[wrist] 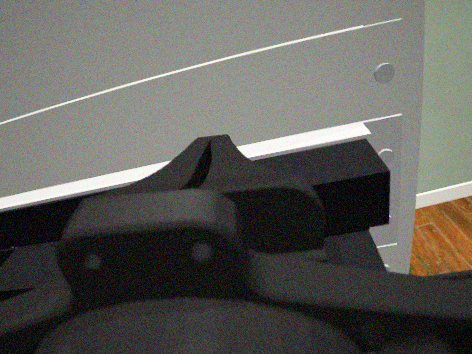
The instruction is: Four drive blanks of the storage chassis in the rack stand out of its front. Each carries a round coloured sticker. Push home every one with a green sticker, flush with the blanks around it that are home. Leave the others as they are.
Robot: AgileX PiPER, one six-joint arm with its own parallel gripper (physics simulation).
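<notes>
My gripper (215, 157) is in the middle of the wrist view, its two dark fingertips together, with no thing seen between them. The fingers are in front of a black box-shaped body (357, 202) that stands out from the rack front, probably part of the storage chassis. Whether the tips touch it cannot be told. The gripper hides much of this body. No round coloured sticker shows, and single drive blanks cannot be made out.
A bright white strip (310, 140) runs above the black body. Grey rack panels (200, 95) with a round screw head (384, 73) rise behind. At the right are the rack's side edge (413, 100), a green wall (448, 100) and a wooden floor (442, 240).
</notes>
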